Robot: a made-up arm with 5 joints.
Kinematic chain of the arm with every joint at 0, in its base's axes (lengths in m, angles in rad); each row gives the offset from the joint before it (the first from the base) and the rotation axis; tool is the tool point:
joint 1: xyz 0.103 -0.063 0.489 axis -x
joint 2: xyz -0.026 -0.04 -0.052 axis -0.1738 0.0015 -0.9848
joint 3: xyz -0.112 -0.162 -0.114 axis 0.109 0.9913 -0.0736
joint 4: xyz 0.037 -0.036 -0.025 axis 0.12 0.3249 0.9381
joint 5: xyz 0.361 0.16 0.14 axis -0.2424 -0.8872 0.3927
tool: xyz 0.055 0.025 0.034
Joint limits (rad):
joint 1: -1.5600..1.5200
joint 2: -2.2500..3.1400
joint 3: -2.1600..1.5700
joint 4: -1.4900..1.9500
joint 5: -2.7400..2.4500
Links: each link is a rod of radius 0.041 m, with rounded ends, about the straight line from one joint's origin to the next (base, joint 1, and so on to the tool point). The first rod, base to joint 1, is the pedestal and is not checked.
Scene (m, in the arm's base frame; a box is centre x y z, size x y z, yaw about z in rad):
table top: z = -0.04
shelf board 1: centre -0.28 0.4 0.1 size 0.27 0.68 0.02 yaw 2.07
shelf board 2: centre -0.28 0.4 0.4 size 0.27 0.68 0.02 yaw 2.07
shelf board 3: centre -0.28 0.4 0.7 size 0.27 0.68 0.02 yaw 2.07
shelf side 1: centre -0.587 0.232 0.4 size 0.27 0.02 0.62 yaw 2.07
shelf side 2: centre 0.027 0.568 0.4 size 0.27 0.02 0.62 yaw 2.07
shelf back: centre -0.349 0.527 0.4 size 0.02 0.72 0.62 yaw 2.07
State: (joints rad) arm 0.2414 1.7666 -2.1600 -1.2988 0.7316
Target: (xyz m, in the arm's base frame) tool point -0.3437 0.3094 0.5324
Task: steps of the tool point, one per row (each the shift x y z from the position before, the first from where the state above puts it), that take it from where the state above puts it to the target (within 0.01 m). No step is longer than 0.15 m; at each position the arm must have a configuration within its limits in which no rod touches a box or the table.
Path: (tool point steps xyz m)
1: 0.0306 -0.0693 -0.0099
2: 0.0399 -0.0742 0.0024
3: 0.0504 -0.0782 0.0075
4: -0.0672 0.0072 0.0828
5: -0.0569 -0.0199 0.0819
6: -0.0457 -0.0450 0.0723
7: -0.0338 -0.0657 0.0552
8: -0.0298 0.0380 0.0334
9: -0.0357 0.0403 0.0123
10: -0.0308 0.0524 -0.0119
11: -0.0123 0.0686 -0.0338

